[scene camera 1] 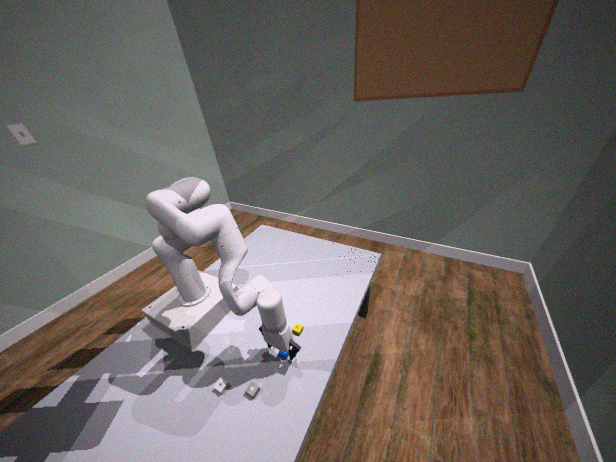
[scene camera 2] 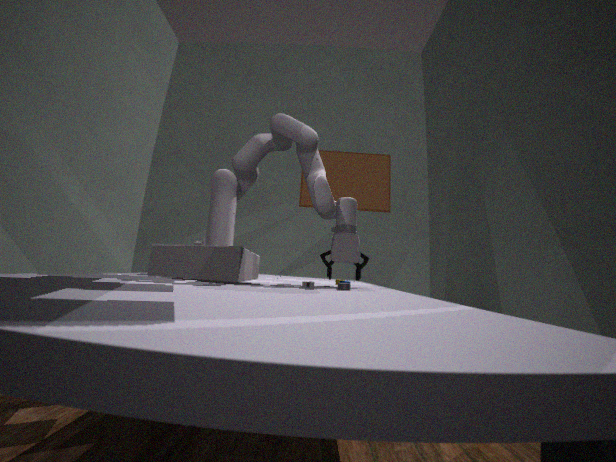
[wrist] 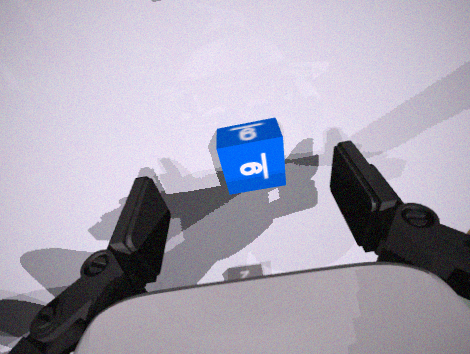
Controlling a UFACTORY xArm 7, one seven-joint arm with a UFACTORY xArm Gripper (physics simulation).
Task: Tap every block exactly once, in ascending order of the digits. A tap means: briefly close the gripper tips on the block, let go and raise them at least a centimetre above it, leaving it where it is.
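Note:
My gripper (scene camera 1: 283, 356) (scene camera 2: 343, 278) (wrist: 244, 180) is open and empty, fingertips a little above the table. The blue block (scene camera 1: 283, 354) (wrist: 256, 167) lies on the table, between and below the fingers in the wrist view. Its underlined digit is a 6 or a 9; I cannot tell which. A yellow block (scene camera 1: 297, 329) (scene camera 2: 339, 281) lies behind it, its digit unreadable. A grey block (scene camera 1: 252, 390) (scene camera 2: 343, 287) lies in front; it shows a partly hidden 2 at the wrist view's lower edge (wrist: 244, 273). A pale block (scene camera 1: 220, 385) (scene camera 2: 308, 285) lies beside the grey one, its digit too small to read.
The table (scene camera 1: 200, 425) (scene camera 2: 300, 345) carries the blocks and the arm's base box (scene camera 1: 200, 330) (scene camera 2: 200, 260). Its long edge runs to the right of the blocks in scene camera 1, with wooden floor (scene camera 1: 440, 350) beyond. Shadows of the arm cross the table.

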